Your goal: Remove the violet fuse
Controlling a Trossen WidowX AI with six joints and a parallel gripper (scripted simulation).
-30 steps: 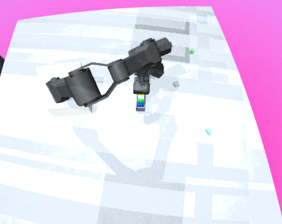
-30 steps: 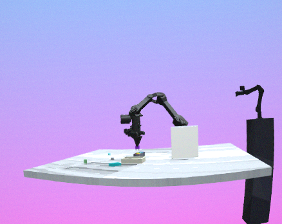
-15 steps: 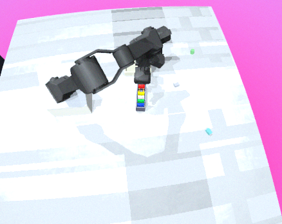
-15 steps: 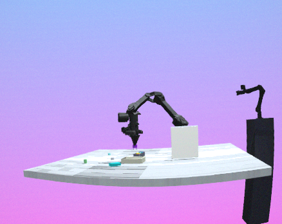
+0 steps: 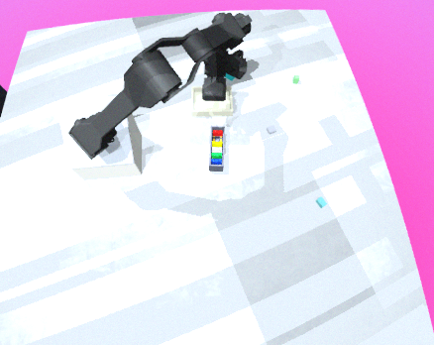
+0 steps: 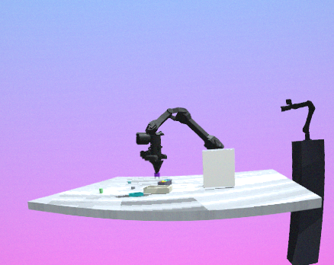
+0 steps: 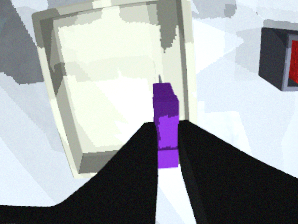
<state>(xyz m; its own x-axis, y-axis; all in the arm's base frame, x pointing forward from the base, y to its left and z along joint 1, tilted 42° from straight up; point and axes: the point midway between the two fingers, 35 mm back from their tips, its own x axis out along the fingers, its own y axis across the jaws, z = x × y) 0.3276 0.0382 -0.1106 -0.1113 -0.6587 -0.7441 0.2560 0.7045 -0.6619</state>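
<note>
The tray lies 100 mm below my gripper tip and 30 mm to the left of it. Also, from my gripper tip: violet fuse: 10 mm below.
</note>
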